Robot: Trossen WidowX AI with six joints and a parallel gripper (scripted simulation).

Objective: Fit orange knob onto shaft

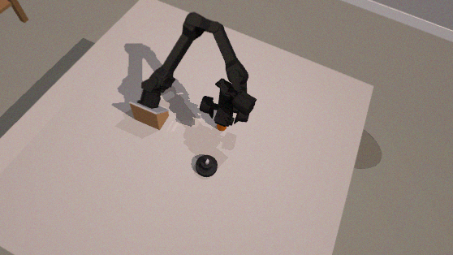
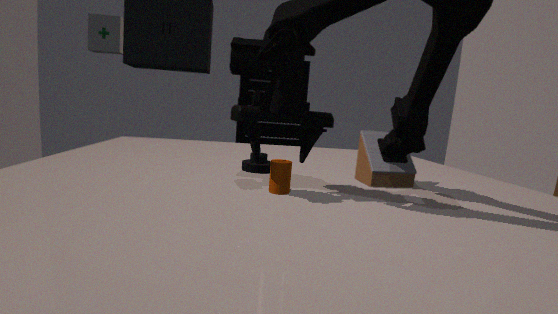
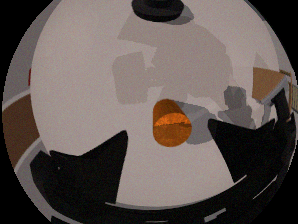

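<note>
Now: gripper tip 1 cm above the orange knob. Also, from my gripper tip: black round pedestal (2 cm ahead, 19 cm to the right, 3 cm below).
</note>
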